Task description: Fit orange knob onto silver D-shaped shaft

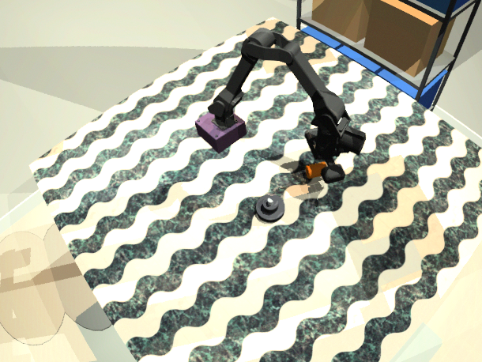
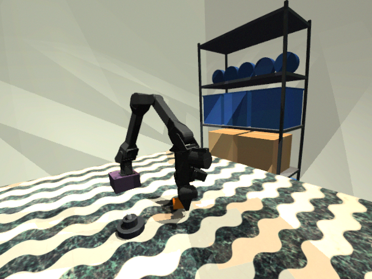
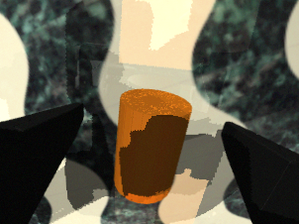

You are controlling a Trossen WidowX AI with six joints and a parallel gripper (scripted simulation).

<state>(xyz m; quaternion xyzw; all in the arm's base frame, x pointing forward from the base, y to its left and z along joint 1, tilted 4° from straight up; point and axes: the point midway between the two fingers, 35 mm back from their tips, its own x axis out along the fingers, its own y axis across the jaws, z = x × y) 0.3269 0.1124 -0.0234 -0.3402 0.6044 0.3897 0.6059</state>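
Right now my gripper tip is right at the orange knob. Also, from my gripper tip: round grey pedestal 200 mm to the right, 20 mm above, 10 mm behind.
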